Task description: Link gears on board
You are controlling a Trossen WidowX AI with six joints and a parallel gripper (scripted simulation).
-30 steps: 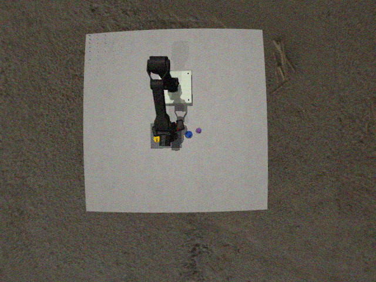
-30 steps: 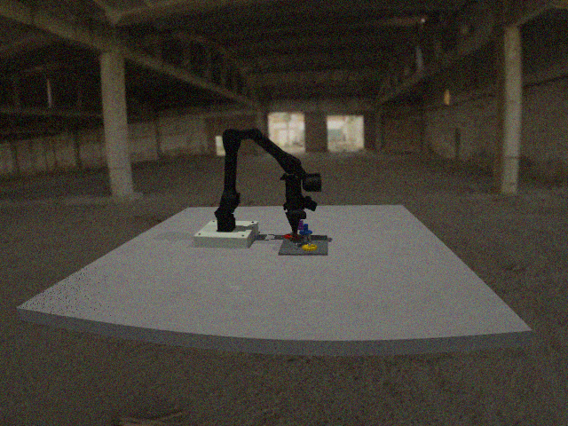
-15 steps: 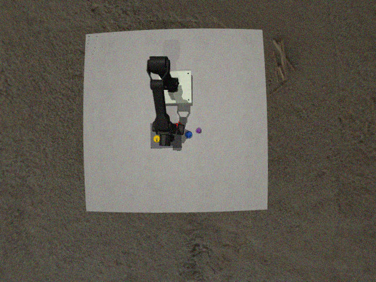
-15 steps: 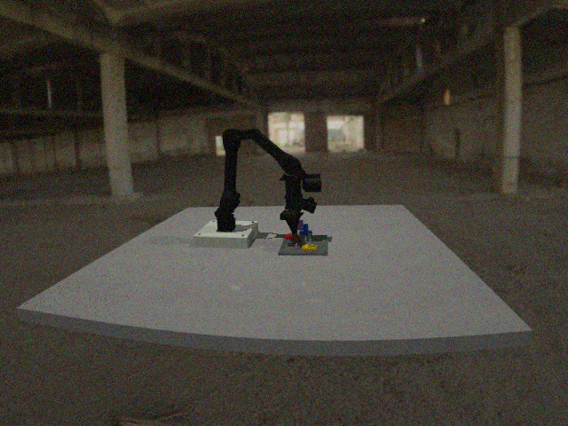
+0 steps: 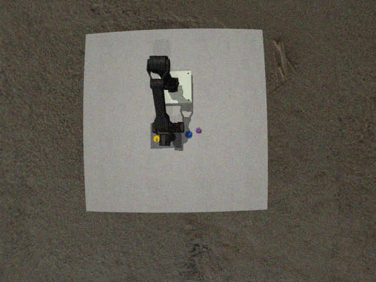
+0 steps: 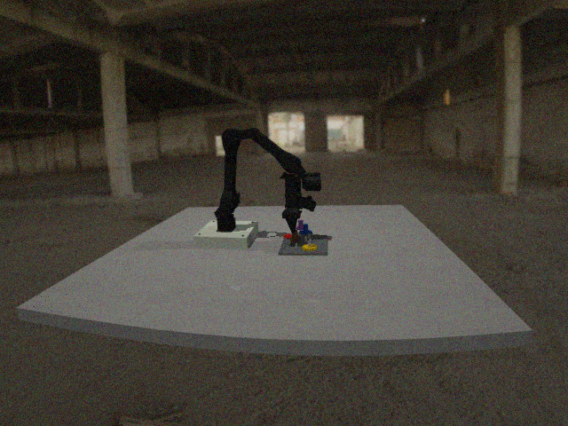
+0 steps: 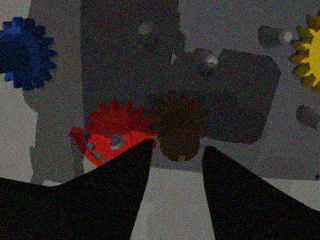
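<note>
My gripper tip is 20 mm above the brown gear. Round my gripper tip: red gear 40 mm to the left, 30 mm below, 10 mm behind; yellow gear 100 mm to the right, 60 mm ahead, 30 mm below; red arrow 70 mm to the left, 40 mm below, 30 mm behind.
</note>
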